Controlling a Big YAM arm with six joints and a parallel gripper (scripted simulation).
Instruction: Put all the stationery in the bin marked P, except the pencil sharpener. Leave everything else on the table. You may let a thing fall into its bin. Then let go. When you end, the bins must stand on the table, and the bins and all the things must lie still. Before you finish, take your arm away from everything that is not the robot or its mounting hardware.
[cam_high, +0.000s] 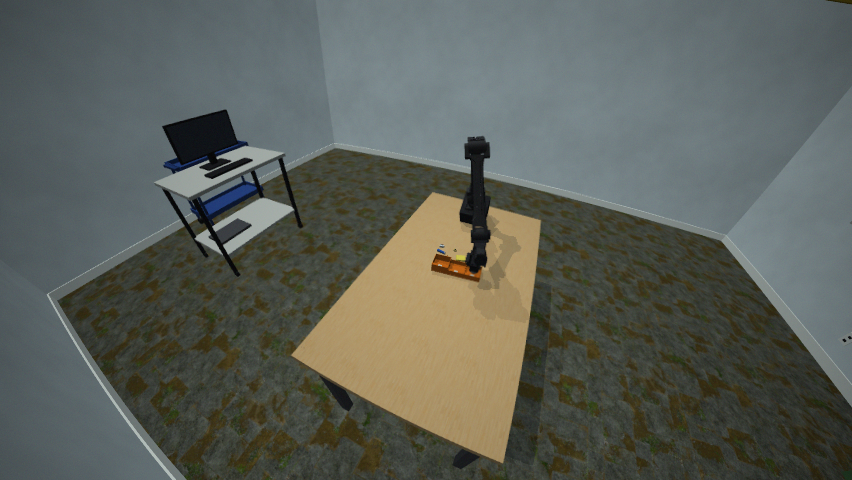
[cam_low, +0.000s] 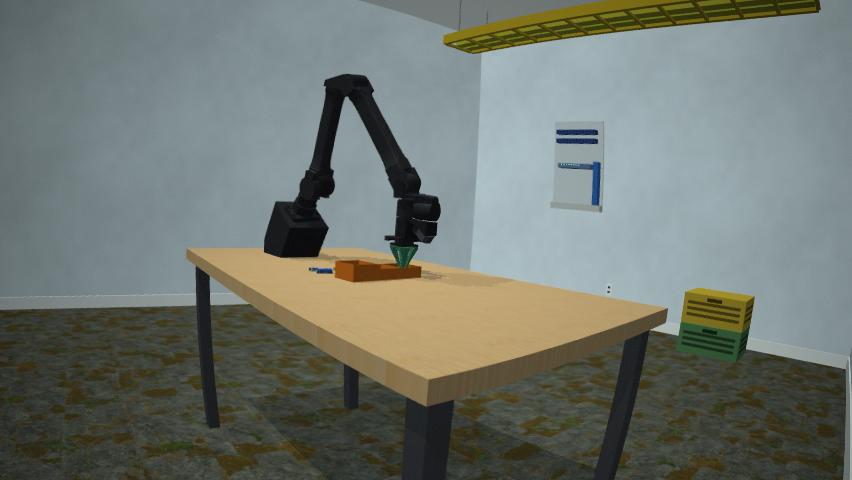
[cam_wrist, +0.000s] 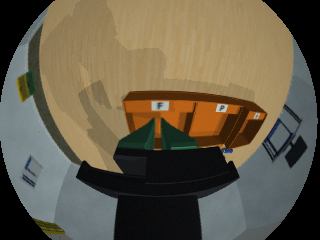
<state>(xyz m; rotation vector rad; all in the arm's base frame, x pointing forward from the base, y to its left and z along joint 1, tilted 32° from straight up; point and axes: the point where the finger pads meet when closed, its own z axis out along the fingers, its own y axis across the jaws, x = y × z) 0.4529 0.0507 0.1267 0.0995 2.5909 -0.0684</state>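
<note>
Right now my hand is 11 cm past the yellow pad, 8 cm to the left of it and 2 cm above it. Also, from my hand: white dotted tile 12 cm behind, 1 cm to the right, 2 cm below; then orange stick 9 cm behind, 14 cm to the right, 2 cm below; then orange bin 1 cm behind, 9 cm to the right.
</note>
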